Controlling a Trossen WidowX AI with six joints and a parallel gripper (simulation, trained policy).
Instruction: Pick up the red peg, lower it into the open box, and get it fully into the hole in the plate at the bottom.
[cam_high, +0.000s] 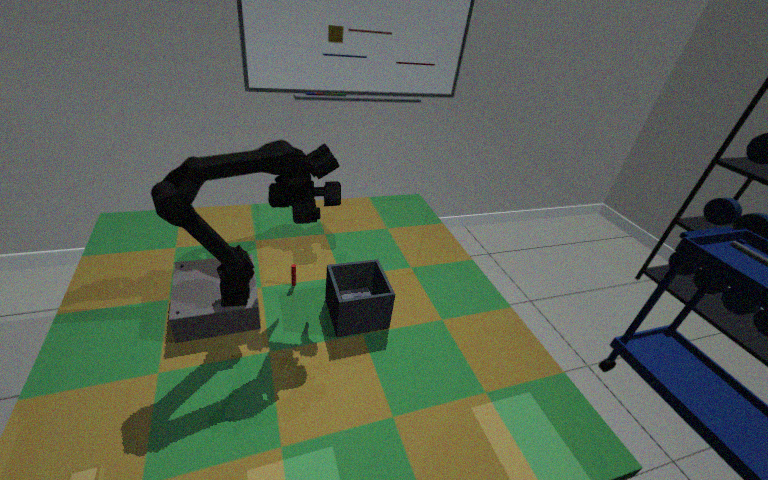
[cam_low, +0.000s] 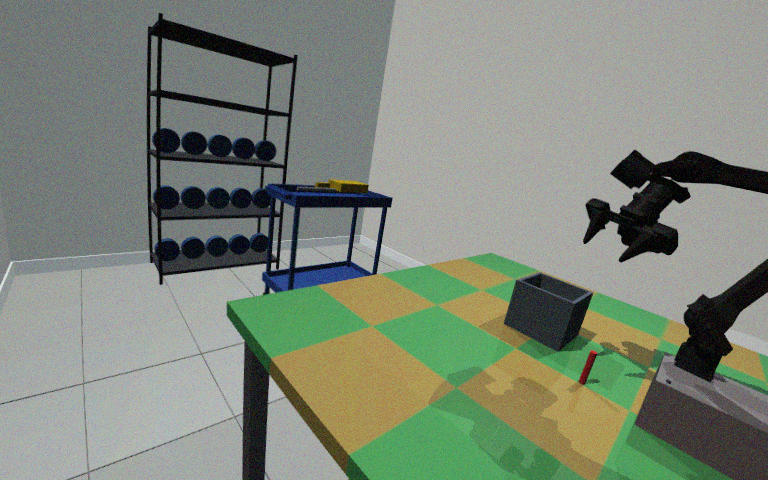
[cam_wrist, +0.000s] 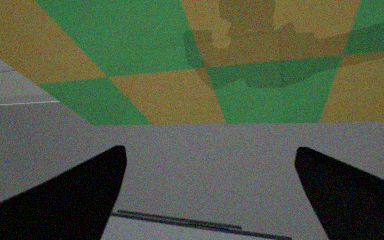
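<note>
My gripper tip is 5 cm past the red peg, 1 cm to the left of it and 25 cm above it. From my gripper tip the other things lie so: light grey plate: 13 cm ahead, 15 cm to the right, 25 cm below.
</note>
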